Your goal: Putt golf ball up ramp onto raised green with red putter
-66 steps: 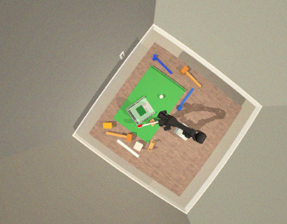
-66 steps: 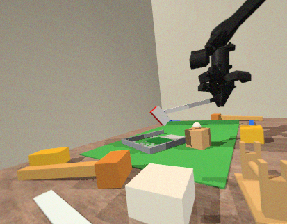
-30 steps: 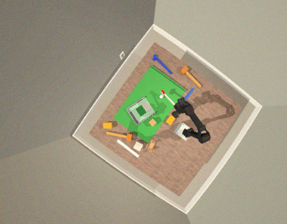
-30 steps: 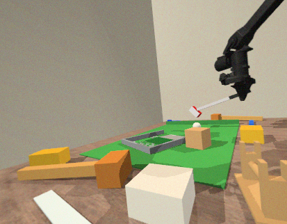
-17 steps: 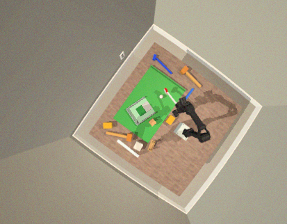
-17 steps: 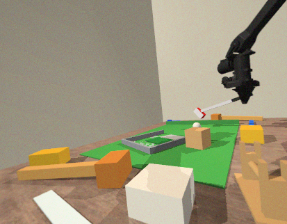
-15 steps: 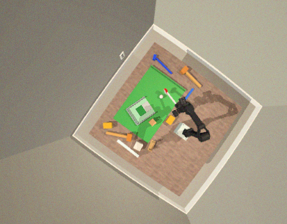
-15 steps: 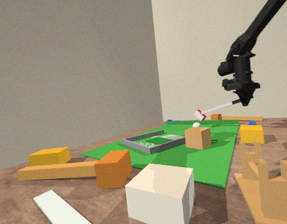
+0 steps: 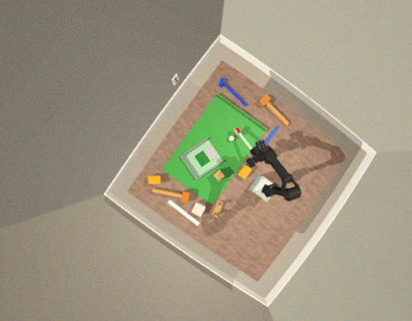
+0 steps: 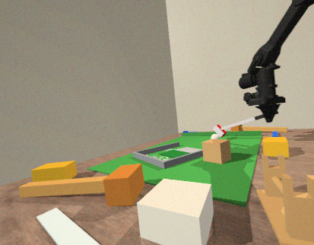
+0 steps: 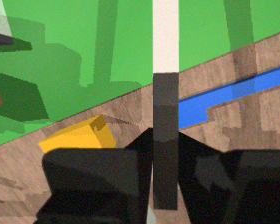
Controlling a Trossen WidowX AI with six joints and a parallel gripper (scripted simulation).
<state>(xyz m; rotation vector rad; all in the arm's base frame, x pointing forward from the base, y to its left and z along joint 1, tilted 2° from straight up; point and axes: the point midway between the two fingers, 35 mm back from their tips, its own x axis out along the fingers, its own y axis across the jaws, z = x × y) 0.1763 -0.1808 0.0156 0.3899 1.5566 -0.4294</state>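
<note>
My gripper tip is now 10 cm short of the red putter and 6 cm to the left of it. From my gripper tip the other things lie so: tan cube (24 cm to the left, 18 cm ahead, 6 cm below); green mat (29 cm ahead, 9 cm below, 8 cm to the left); white golf ball (21 cm ahead, 7 cm below, 5 cm to the right).
</note>
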